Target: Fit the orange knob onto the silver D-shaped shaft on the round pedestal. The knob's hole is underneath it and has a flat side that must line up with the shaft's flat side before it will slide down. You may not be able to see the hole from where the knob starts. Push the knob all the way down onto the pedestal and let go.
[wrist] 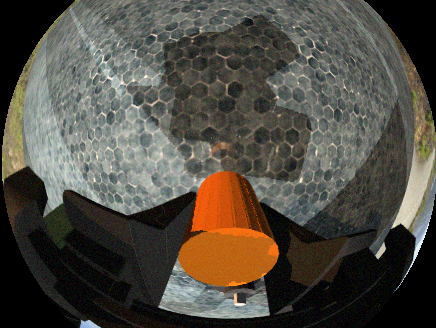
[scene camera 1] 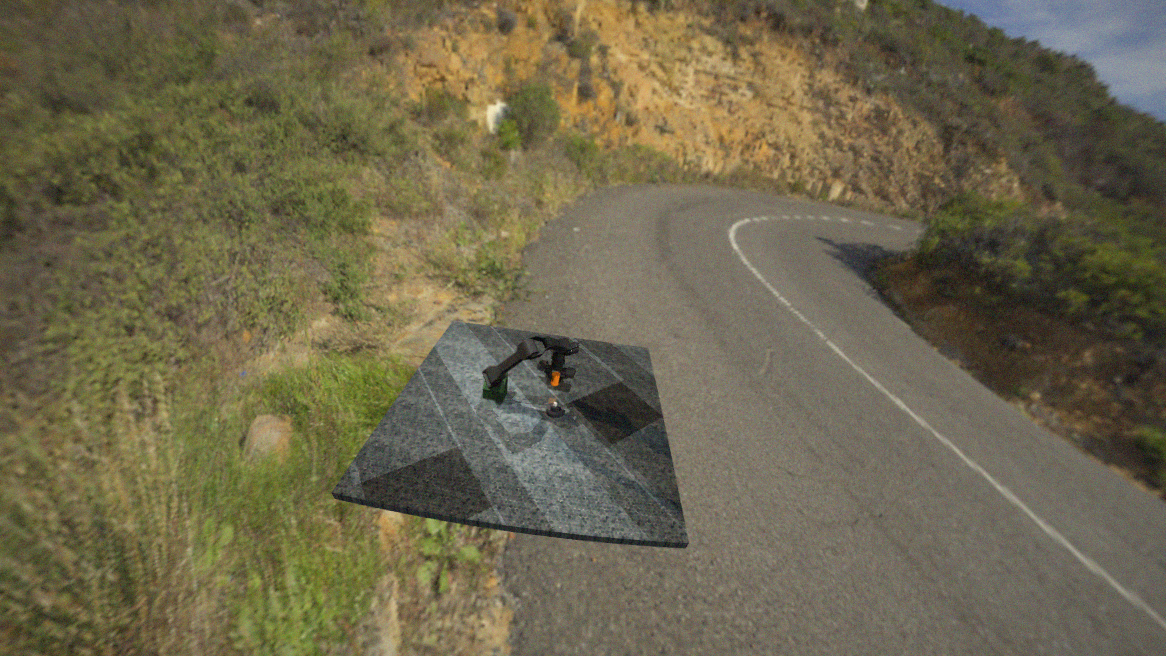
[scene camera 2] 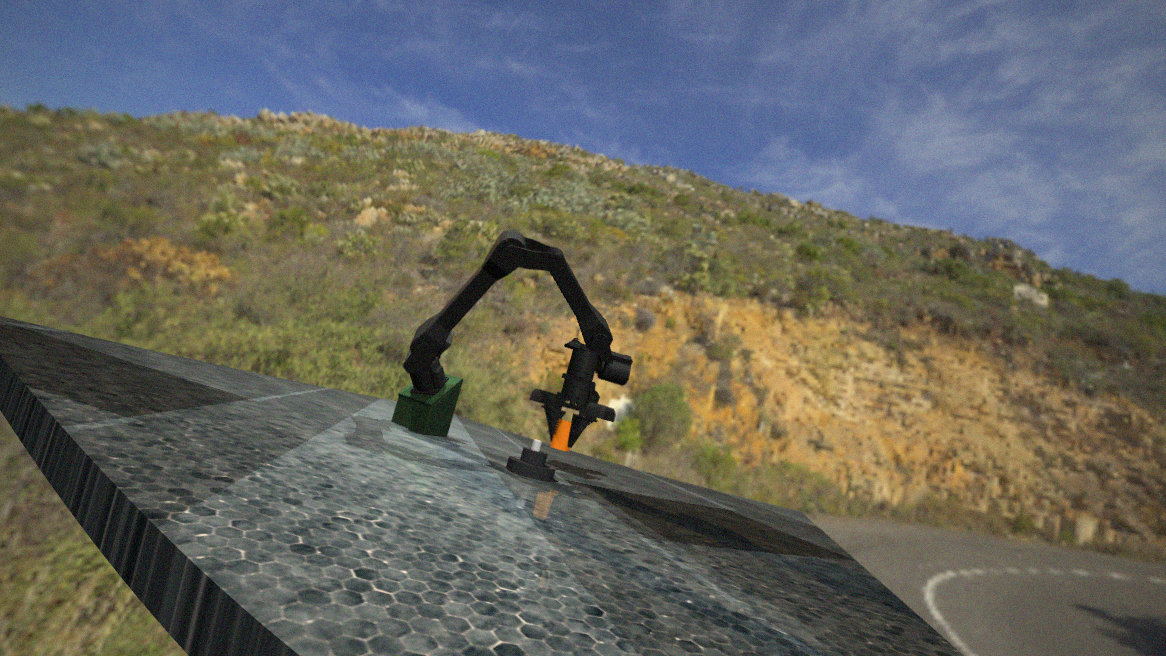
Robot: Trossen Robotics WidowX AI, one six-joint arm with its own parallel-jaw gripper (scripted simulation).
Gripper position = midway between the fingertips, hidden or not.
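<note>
Scene camera 2 shows my gripper (scene camera 2: 560, 444), and a round pedestal (scene camera 2: 532, 464) is visible there as well. In the wrist view I find my gripper (wrist: 226, 204) again, and what it holds is an orange knob (wrist: 228, 242).
</note>
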